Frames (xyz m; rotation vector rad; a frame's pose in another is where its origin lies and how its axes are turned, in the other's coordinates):
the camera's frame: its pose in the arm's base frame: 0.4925 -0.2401 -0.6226 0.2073 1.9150 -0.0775
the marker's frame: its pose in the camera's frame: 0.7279 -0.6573 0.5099 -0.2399 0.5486 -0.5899
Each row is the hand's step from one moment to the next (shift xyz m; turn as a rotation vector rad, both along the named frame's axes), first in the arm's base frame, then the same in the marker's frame.
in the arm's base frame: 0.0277 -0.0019 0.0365 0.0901 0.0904 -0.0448
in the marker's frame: -0.0387 -0.0210 -0.0128 -0.0810 0.0623 0.0887
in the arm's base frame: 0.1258 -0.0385 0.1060 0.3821 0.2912 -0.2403
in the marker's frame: -0.1310 -0.1063 -0.0099 -0.2765 0.1946 0.4174
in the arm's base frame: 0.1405 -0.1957 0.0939 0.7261 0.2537 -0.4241
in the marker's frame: -0.0667 -0.2496 0.0102 -0.4122 0.0914 0.7702
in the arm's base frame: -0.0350 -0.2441 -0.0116 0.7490 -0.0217 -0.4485
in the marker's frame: 0.1379 -0.2045 -0.0089 -0.2959 -0.1578 0.8063
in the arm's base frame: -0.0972 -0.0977 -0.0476 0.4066 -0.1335 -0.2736
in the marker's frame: 0.1385 -0.0417 -0.0185 -0.0916 -0.1872 0.4632
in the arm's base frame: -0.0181 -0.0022 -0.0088 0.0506 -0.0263 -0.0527
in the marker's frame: 0.0188 0.0066 -0.0037 0.0027 -0.0270 0.0727
